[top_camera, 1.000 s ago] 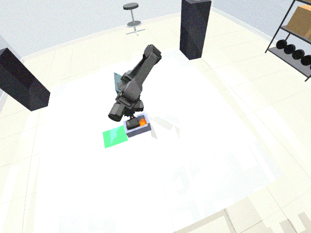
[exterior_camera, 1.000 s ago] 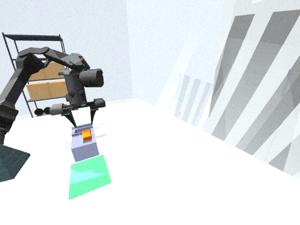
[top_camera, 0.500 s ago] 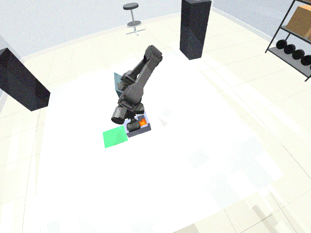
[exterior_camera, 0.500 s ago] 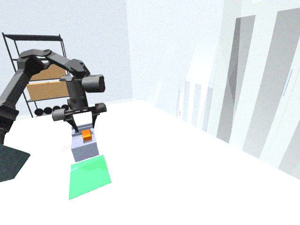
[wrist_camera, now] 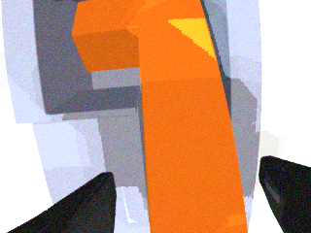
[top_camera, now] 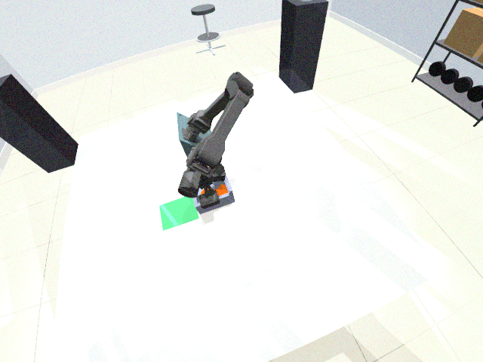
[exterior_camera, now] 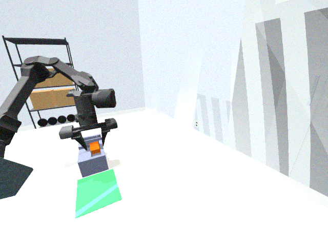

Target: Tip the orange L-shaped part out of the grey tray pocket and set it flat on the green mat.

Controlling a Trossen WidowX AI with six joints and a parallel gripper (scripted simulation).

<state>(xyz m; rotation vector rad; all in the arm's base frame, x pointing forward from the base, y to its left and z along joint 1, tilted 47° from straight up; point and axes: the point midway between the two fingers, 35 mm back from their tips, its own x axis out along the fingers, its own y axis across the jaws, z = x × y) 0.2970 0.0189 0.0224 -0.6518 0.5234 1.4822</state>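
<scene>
My gripper tip is now 3 cm to the right of the orange L-shaped part, 3 cm above it and 2 cm past it. From my gripper tip the other things lie so: green mat 14 cm to the right, 8 cm below, 1 cm behind.
</scene>
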